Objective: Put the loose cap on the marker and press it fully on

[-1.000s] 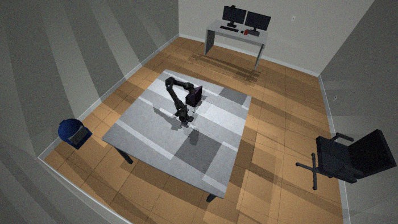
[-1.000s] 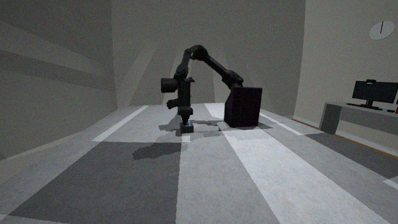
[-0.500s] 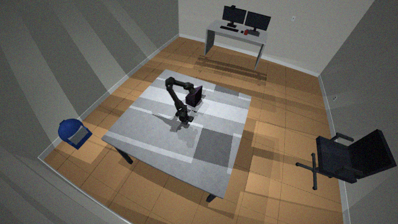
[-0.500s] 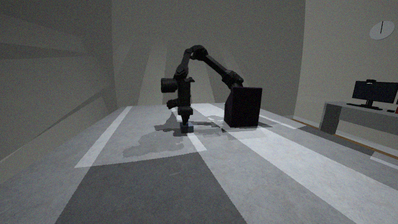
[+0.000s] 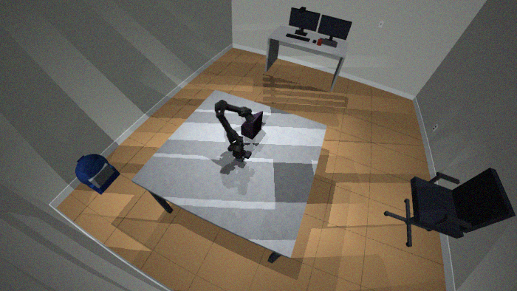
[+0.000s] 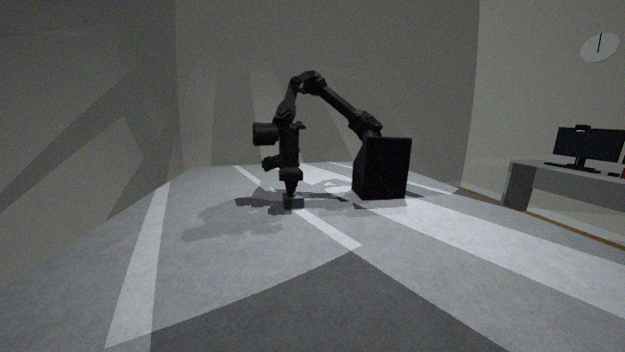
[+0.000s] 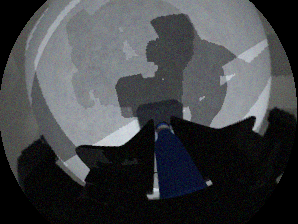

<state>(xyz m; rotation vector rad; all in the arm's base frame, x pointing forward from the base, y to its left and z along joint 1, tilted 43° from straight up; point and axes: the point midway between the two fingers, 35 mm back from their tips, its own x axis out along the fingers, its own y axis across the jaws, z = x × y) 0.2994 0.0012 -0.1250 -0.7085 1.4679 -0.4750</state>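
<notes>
My gripper tip is 50 mm below the blue cap and 10 mm past it. Round my gripper tip: dark holder block: 20 mm below, 10 mm behind.
</notes>
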